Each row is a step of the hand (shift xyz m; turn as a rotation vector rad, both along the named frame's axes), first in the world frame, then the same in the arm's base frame.
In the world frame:
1: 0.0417 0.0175 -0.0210 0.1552 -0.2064 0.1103
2: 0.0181 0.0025 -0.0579 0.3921 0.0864 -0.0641
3: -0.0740 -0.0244 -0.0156 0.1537 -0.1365 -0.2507
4: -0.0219 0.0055 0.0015 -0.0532 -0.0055 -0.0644
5: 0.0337 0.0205 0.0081 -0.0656 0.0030 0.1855
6: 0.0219 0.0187 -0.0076 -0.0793 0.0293 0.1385
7: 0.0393 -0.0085 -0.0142 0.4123 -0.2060 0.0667
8: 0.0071 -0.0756 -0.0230 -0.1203 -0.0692 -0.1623
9: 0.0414 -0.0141 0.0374 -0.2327 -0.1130 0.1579
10: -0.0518 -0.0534 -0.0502 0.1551 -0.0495 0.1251
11: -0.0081 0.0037 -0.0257 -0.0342 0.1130 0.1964
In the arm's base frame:
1: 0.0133 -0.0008 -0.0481 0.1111 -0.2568 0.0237
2: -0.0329 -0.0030 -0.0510 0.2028 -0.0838 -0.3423
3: -0.0618 0.0096 0.0490 -0.1433 -0.1781 -0.2299
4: -0.0098 0.0141 0.0147 -0.0812 0.0200 -0.0028
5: 0.0317 0.0041 -0.0245 0.1042 0.0227 0.1654
6: 0.0124 0.0081 -0.0258 0.0685 0.0542 0.1367
7: 0.0093 -0.0236 -0.0343 0.2260 -0.3627 -0.1851
8: -0.0362 -0.0706 0.0025 -0.2135 -0.0056 -0.0003
9: 0.0480 -0.0317 -0.0006 -0.0478 -0.0111 0.2991
10: -0.0841 -0.0246 0.0196 0.1695 -0.1151 -0.0131
11: -0.0231 0.0078 -0.0121 0.1637 0.1088 0.1178

